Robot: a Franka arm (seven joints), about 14 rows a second.
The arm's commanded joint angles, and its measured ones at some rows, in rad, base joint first. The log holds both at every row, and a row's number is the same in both.
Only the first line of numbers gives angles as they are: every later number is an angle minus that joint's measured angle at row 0.
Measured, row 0: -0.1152, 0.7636, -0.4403, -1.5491, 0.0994, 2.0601, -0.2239
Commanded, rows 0 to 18: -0.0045, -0.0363, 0.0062, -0.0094, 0.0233, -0.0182, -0.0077; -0.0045, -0.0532, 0.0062, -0.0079, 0.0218, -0.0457, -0.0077; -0.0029, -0.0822, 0.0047, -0.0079, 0.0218, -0.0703, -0.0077; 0.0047, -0.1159, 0.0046, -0.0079, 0.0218, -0.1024, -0.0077; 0.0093, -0.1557, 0.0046, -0.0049, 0.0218, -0.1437, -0.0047; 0.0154, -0.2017, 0.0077, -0.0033, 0.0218, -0.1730, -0.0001; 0.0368, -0.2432, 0.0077, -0.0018, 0.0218, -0.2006, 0.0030; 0.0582, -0.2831, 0.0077, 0.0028, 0.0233, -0.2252, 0.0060; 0.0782, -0.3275, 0.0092, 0.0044, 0.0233, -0.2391, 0.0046; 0.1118, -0.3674, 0.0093, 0.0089, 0.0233, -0.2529, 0.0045; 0.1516, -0.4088, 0.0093, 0.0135, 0.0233, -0.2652, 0.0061; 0.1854, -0.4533, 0.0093, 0.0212, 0.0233, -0.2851, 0.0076; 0.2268, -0.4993, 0.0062, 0.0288, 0.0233, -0.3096, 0.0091; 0.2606, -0.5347, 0.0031, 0.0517, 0.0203, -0.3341, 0.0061; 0.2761, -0.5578, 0.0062, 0.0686, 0.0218, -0.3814, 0.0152; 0.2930, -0.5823, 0.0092, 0.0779, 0.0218, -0.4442, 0.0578; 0.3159, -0.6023, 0.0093, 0.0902, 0.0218, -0.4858, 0.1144; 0.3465, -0.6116, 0.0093, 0.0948, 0.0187, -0.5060, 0.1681; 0.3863, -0.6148, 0.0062, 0.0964, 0.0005, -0.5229, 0.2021
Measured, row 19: 0.3284, -0.6077, 0.0163, 0.0909, 0.0044, -0.4864, 0.1179
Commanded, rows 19 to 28: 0.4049, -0.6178, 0.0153, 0.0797, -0.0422, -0.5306, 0.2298; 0.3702, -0.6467, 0.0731, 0.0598, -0.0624, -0.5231, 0.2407; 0.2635, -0.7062, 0.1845, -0.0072, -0.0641, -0.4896, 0.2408; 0.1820, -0.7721, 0.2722, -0.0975, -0.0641, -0.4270, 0.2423; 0.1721, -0.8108, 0.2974, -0.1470, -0.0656, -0.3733, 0.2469; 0.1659, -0.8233, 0.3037, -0.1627, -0.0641, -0.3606, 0.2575; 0.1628, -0.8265, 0.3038, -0.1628, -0.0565, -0.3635, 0.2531; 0.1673, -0.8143, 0.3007, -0.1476, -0.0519, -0.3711, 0.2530; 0.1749, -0.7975, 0.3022, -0.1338, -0.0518, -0.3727, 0.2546; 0.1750, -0.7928, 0.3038, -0.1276, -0.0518, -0.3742, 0.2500
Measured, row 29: 0.1783, -0.7888, 0.2874, -0.1113, -0.0488, -0.3957, 0.2295
